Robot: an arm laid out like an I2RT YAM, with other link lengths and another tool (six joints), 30 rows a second.
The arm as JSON. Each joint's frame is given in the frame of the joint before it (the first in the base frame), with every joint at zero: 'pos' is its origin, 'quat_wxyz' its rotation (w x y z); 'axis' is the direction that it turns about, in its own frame. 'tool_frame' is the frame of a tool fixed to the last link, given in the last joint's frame.
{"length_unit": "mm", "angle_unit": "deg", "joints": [
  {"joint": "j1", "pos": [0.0, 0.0, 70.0], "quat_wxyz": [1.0, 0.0, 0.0, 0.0], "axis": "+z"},
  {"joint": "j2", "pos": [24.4, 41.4, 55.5], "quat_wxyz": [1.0, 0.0, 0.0, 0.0], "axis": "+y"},
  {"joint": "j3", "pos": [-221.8, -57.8, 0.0], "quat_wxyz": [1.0, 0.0, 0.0, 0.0], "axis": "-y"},
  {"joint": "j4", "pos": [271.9, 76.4, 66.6], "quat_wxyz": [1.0, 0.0, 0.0, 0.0], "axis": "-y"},
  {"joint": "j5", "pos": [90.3, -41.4, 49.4], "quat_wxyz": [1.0, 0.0, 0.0, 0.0], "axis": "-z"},
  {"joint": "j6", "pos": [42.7, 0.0, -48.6], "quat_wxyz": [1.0, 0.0, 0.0, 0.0], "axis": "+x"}
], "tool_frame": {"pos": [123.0, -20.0, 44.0], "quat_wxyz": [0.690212, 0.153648, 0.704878, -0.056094]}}
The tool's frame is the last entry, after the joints.
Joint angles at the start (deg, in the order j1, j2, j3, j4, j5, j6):
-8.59 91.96 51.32 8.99 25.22 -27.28
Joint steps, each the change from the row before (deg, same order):
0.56 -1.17 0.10 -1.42 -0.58 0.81
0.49 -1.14 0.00 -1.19 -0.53 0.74
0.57 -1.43 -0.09 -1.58 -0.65 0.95
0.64 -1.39 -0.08 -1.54 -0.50 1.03
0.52 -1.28 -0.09 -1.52 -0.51 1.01
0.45 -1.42 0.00 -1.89 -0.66 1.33
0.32 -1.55 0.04 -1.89 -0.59 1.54
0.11 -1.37 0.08 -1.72 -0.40 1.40
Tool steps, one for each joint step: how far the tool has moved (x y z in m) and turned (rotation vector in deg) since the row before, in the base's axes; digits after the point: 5 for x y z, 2 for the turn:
-0.00030 0.00602 0.00488 0.89 -0.32 0.67
-0.00068 0.00534 0.00469 0.81 -0.37 0.58
-0.00163 0.00630 0.00470 1.05 -0.28 0.66
-0.00183 0.00643 0.00463 1.04 -0.30 0.56
-0.00217 0.00539 0.00361 1.05 -0.17 0.45
-0.00279 0.00493 0.00392 1.38 -0.17 0.34
-0.00334 0.00345 0.00530 1.49 -0.40 0.03
-0.00350 0.00122 0.00484 1.29 -0.34 -0.28

